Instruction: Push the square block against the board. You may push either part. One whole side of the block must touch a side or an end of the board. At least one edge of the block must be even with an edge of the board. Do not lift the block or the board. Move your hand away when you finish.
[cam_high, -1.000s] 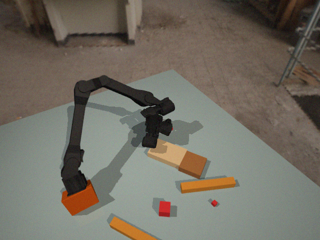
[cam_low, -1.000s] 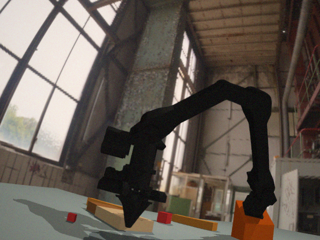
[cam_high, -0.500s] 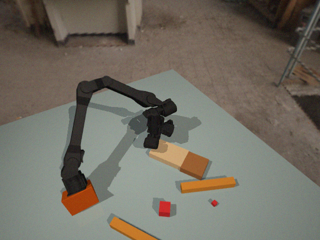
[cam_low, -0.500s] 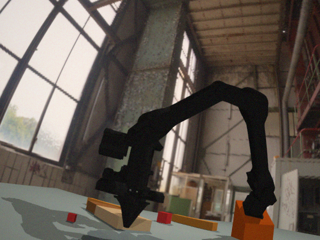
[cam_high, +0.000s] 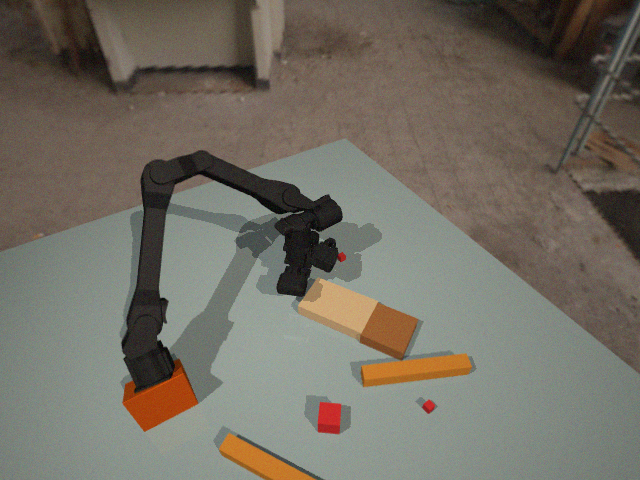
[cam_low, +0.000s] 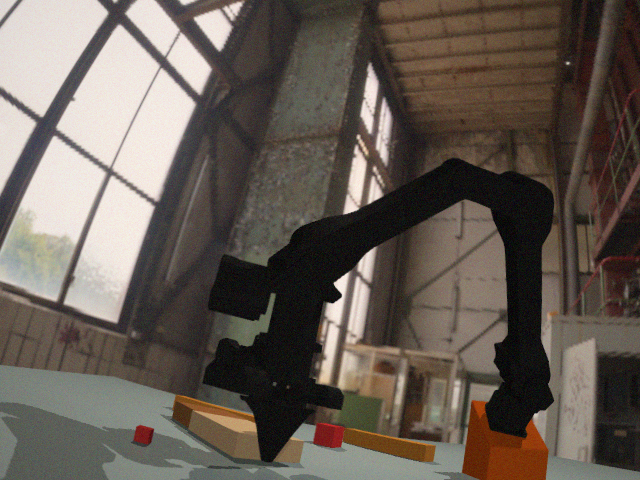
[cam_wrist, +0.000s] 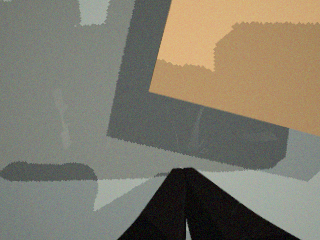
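My gripper tip is 5 cm short of the tan board, 10 cm to the left of it and 1 cm below it. From my gripper tip the other things lie so: brown square block: 13 cm ahead, 21 cm to the right, 1 cm above.
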